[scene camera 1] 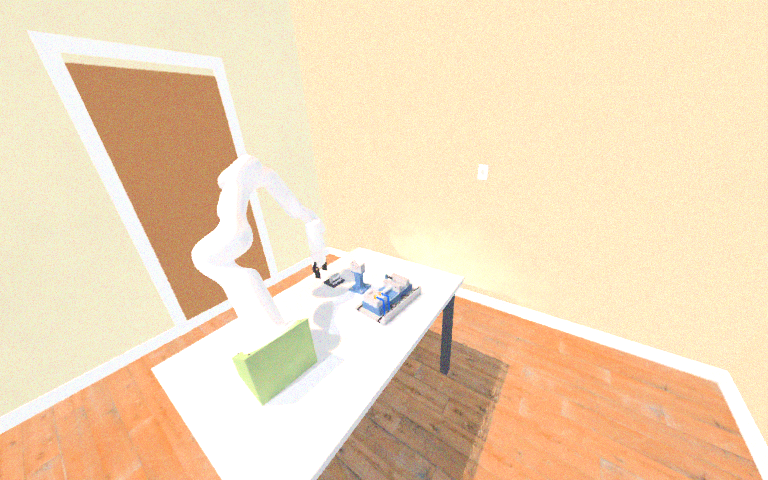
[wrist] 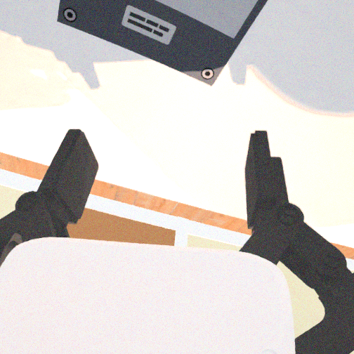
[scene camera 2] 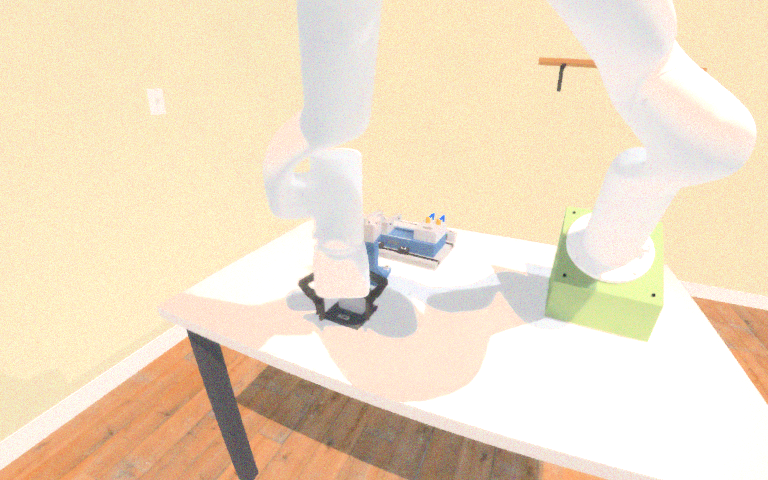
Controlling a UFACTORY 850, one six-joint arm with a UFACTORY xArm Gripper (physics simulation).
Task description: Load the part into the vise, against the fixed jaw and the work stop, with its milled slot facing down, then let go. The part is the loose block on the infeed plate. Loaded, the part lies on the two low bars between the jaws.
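The part (scene camera 1: 335, 277) (scene camera 2: 352, 306) (wrist: 220, 15) is a grey block on the dark infeed plate (scene camera 1: 333, 284) (wrist: 100, 20). In the wrist view a portion of it shows at the top edge; its slot cannot be made out. My gripper (scene camera 1: 321, 272) (scene camera 2: 346, 316) (wrist: 166, 147) is open and empty. It is tilted, with its fingers beside the plate in scene camera 1 and overlapping the plate's sides in scene camera 2. The vise (scene camera 1: 370, 306) (scene camera 2: 416, 244), blue with pale jaws, stands across the table. The low bars and work stop are too small to tell.
A blue stand with a pale head (scene camera 1: 358, 277) stands between the infeed plate and the vise; my arm partly hides it in scene camera 2. The green base block (scene camera 1: 283, 362) (scene camera 2: 603, 311) carries the arm. The white table's edge lies near the infeed plate.
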